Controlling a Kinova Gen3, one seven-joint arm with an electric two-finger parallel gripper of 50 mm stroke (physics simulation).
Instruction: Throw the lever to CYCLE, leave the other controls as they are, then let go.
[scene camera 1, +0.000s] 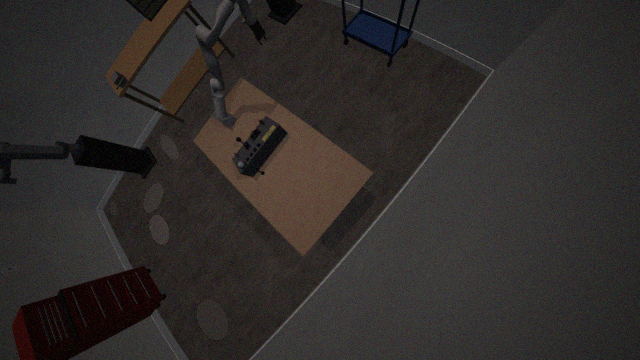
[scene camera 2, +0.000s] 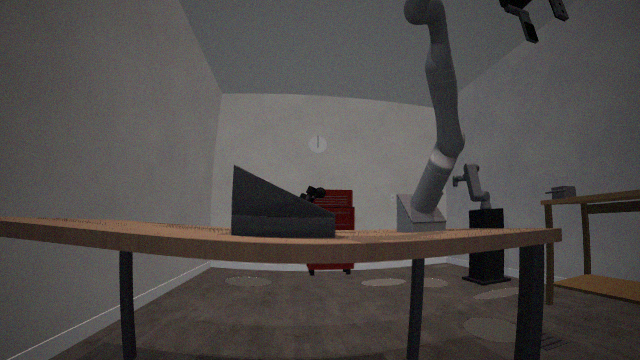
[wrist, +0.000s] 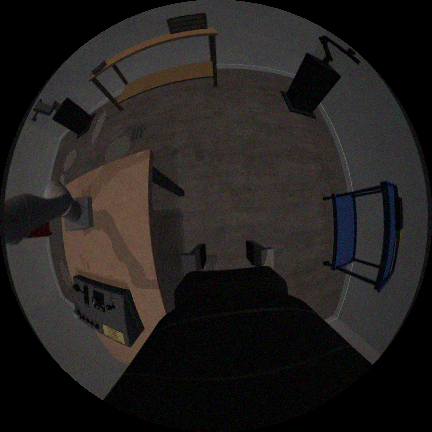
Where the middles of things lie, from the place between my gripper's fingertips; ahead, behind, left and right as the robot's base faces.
Now: hand 430 mm short of the dark grey control box (scene camera 2: 259, 208), 680 mm to the left of it and 210 mm above it.
